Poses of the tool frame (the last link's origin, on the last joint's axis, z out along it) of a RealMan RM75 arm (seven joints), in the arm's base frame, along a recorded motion.
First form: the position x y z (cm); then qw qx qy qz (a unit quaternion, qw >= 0).
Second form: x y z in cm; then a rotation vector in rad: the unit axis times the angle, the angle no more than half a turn. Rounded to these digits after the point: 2 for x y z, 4 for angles.
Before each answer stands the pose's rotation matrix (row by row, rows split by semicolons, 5 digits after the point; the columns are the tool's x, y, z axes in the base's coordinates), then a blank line. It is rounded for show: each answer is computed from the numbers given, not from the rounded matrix.
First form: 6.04, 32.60, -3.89, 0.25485, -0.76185, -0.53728, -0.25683
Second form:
0.29073 0.94956 0.11748; 0.68775 -0.29276 0.66430; 0.66519 -0.11234 -0.73818

6.04, 32.60, -3.89, -2.0691, -1.4592, -0.6975
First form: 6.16, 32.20, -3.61, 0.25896, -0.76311, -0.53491, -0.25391
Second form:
0.29880 0.94790 0.11048; 0.68489 -0.29362 0.66687; 0.66457 -0.12359 -0.73694

6.16, 32.20, -3.61, -2.0681, -1.4497, -0.6881
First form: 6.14, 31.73, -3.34, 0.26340, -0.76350, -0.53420, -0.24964
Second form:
0.30462 0.94723 0.09978; 0.68421 -0.29050 0.66893; 0.66262 -0.13550 -0.73660

6.14, 31.73, -3.34, -2.0645, -1.4445, -0.6750
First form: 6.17, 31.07, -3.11, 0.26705, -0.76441, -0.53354, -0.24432
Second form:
0.31128 0.94618 0.08856; 0.68520 -0.28804 0.66898; 0.65849 -0.14756 -0.73798

6.17, 31.07, -3.11, -2.0631, -1.4400, -0.6594
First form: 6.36, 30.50, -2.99, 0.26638, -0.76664, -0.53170, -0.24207
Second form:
0.31739 0.94421 0.08789; 0.68628 -0.29267 0.66585; 0.65443 -0.15102 -0.74089

6.36, 30.50, -2.99, -2.0698, -1.4355, -0.6536
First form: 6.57, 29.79, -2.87, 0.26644, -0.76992, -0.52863, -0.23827
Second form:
0.32755 0.94098 0.08520; 0.68704 -0.29911 0.66220; 0.64860 -0.15836 -0.74447

6.57, 29.79, -2.87, -2.0786, -1.4272, -0.6433
